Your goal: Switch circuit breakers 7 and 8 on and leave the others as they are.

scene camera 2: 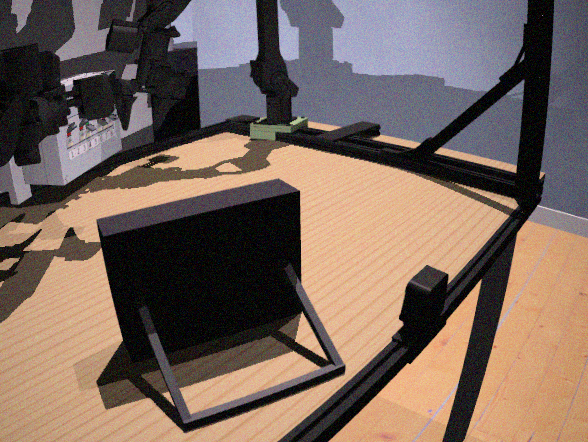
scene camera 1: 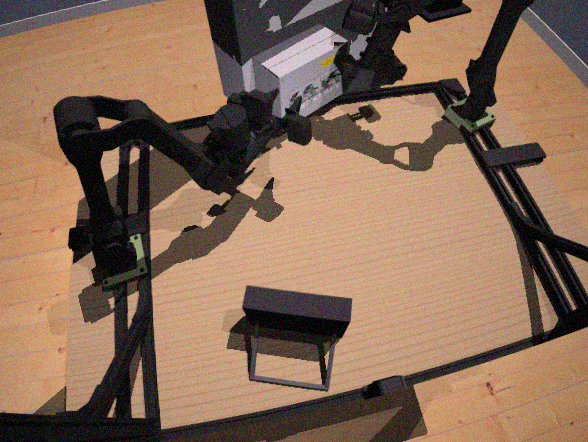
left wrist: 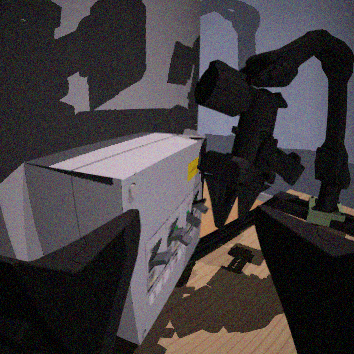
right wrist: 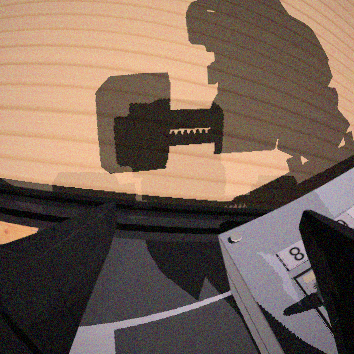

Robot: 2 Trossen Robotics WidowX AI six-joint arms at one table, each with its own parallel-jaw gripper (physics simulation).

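Where they show: left gripper, fingertip midpoint: (scene camera 2: pixel 69 94) (scene camera 1: pixel 289 93) (left wrist: pixel 198 216); right gripper, fingertip midpoint: (scene camera 2: pixel 141 130) (scene camera 1: pixel 357 91) (left wrist: pixel 230 222) (right wrist: pixel 213 217); left arm's base at its link origin: (scene camera 1: pixel 121 259); right arm's base at its link origin: (scene camera 2: pixel 279 120) (scene camera 1: pixel 472 111) (left wrist: pixel 326 205).
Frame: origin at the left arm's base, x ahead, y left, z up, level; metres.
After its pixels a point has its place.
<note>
The white breaker box (scene camera 1: pixel 295 57) {z 0.175, x 0.509, y 0.260 m} (scene camera 2: pixel 50 172) {z 0.028, x 0.440, y 0.232 m} (left wrist: pixel 160 177) {z 0.159, x 0.502, y 0.223 m} (right wrist: pixel 248 253) {z 0.032, x 0.643, y 0.273 m} stands at the table's far edge. Its front carries a row of dark levers above numbered labels. In the right wrist view, the label 8 (right wrist: pixel 296 253) {z 0.050, x 0.620, y 0.264 m} is readable, and the dark lever of breaker 8 (right wrist: pixel 301 305) {z 0.081, x 0.635, y 0.270 m} sticks out beside my right finger. Breaker 7 is hidden behind that finger. On/off states are unclear. My right gripper (right wrist: pixel 213 217) {z 0.042, x 0.676, y 0.234 m} (left wrist: pixel 230 222) {z 0.042, x 0.676, y 0.234 m} is open, empty, at the box's breaker 8 end. My left gripper (left wrist: pixel 198 216) {z 0.166, x 0.455, y 0.156 m} is partly open, empty, in front of the box's other end.
A dark panel on a tube stand (scene camera 1: pixel 297 302) {z 0.105, x 0.311, y -0.251 m} (scene camera 2: pixel 200 270) {z 0.053, x 0.291, y -0.265 m} stands near the table's front edge. Black frame rails (scene camera 1: pixel 146 320) {z 0.009, x 0.031, y -0.155 m} (scene camera 2: pixel 360 150) {z -0.009, x 0.885, y -0.151 m} border the table. A tall dark-sided block (scene camera 1: pixel 235 75) {z 0.116, x 0.375, y 0.327 m} stands behind the box. Arm shadows fall on the table.
</note>
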